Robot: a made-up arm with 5 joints. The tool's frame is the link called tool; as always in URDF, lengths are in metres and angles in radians. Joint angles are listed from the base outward.
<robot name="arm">
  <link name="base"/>
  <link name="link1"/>
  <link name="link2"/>
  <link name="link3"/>
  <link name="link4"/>
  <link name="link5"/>
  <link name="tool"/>
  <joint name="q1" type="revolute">
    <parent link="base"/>
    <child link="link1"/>
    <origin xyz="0.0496 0 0.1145" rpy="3.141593 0 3.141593"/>
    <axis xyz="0 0 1"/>
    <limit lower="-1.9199" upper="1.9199"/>
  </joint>
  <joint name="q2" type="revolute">
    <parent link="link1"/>
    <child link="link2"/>
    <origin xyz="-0.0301 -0.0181 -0.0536" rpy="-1.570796 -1.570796 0"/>
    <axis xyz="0 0 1"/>
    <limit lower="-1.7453" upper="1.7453"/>
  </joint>
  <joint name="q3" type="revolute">
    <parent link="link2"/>
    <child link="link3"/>
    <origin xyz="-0.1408 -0.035 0" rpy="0 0 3.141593"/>
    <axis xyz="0 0 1"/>
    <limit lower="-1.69" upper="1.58"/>
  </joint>
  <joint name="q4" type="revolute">
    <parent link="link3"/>
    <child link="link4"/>
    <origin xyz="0.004 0.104 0" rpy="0 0 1.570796"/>
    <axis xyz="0 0 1"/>
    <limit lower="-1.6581" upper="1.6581"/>
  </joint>
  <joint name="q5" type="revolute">
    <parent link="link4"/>
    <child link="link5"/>
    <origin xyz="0.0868 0 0.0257" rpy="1.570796 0 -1.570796"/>
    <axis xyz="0 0 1"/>
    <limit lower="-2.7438" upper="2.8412"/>
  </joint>
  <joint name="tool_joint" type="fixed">
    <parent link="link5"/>
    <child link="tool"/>
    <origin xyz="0 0 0" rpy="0 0 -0.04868"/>
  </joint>
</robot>
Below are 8 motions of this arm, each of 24 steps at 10 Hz.
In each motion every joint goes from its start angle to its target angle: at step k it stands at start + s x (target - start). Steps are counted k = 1, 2, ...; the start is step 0. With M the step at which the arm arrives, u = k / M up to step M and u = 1 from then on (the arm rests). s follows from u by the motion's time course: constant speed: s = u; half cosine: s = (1 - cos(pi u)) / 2; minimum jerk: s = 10 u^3 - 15 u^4 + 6 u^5.
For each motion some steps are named. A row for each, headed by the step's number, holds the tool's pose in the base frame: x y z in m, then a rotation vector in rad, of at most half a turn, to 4 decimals.
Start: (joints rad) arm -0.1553 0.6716 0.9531 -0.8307 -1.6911
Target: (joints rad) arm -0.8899 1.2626 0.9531 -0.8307 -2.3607
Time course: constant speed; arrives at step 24
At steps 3, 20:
3: 0.2399 0.0558 0.0779 0.6694 -0.3972 -1.5052
20: 0.1501 0.1075 0.0174 0.3136 -0.0120 -1.5191

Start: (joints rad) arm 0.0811 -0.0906 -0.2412 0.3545 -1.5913
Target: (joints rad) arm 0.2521 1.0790 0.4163 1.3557 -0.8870
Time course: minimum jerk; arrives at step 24
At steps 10, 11, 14, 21, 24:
10: 0.3023 -0.0280 0.1909 0.3678 -0.5068 -1.4913
11: 0.2913 -0.0297 0.1618 0.2178 -0.3221 -1.4790
14: 0.2379 -0.0290 0.0970 -0.1538 0.2859 -1.3616
21: 0.1513 -0.0180 0.0747 -0.4453 1.2244 -1.0333
24: 0.1478 -0.0174 0.0755 -0.4521 1.2710 -1.0137

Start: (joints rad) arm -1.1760 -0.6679 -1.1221 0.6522 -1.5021
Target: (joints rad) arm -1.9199 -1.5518 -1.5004 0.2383 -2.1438
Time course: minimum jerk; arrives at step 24
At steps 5, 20, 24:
5: 0.0275 -0.0388 0.4771 2.7837 -0.4570 -0.0846
20: 0.1352 -0.2800 0.2529 -1.7577 -0.8726 -0.1816
24: 0.1438 -0.2809 0.2390 -1.6830 -0.8877 -0.1852

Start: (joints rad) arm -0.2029 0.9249 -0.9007 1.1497 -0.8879
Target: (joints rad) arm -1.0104 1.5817 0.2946 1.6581 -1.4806
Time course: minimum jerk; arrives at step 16
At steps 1, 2, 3, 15, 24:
1: 0.3427 0.0686 0.1455 0.2165 -0.3369 -0.7236
2: 0.3398 0.0714 0.1406 0.2014 -0.3068 -0.7222
3: 0.3325 0.0777 0.1293 0.1635 -0.2370 -0.7183
15: 0.0768 0.0575 0.0641 -1.8843 0.5881 -0.3405
24: 0.0766 0.0573 0.0644 -1.8902 0.5867 -0.3392

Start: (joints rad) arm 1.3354 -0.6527 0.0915 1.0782 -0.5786
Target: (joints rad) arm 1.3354 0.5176 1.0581 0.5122 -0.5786
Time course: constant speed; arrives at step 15
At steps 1, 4, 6, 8, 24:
1: 0.0912 -0.1411 0.3007 -0.3840 -1.0390 -1.7925
4: 0.0970 -0.1651 0.2457 -0.2586 -0.6995 -1.8868
6: 0.0979 -0.1686 0.2076 -0.1737 -0.4700 -1.9286
8: 0.0964 -0.1625 0.1715 -0.0884 -0.2390 -1.9539
24: 0.0782 -0.0865 0.0937 0.2110 0.5707 -1.9124

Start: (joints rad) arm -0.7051 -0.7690 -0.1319 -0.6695 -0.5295
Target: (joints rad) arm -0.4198 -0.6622 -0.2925 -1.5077 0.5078
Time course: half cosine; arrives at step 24
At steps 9, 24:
9: 0.0436 0.0050 0.4645 -1.2161 2.5999 0.0709
24: 0.0104 -0.0092 0.4424 0.0451 2.2925 0.4662

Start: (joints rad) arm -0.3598 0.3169 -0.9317 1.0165 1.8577
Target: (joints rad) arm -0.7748 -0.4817 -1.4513 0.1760 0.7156
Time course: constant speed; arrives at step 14
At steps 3, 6, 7, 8, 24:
3: 0.2567 0.1082 0.3914 -0.9907 -1.5880 1.4881
6: 0.1940 0.0949 0.4508 -0.8762 -2.1258 1.0632
7: 0.1700 0.0857 0.4663 -0.8009 -2.2981 0.9147
8: 0.1451 0.0741 0.4792 -0.7079 -2.4645 0.7632
24: 0.0009 -0.0371 0.4902 -0.1615 2.9918 0.1846

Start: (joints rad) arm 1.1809 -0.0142 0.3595 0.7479 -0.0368
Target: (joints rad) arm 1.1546 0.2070 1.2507 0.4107 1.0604
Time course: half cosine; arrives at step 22
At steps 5, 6, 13, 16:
5: 0.1307 -0.1757 0.1833 -0.2324 -0.3303 -1.1147
6: 0.1293 -0.1717 0.1765 -0.2155 -0.2893 -1.0615
13: 0.1102 -0.1215 0.1278 0.0151 0.0122 -0.5463
16: 0.1002 -0.0970 0.1174 0.1377 0.0902 -0.3360

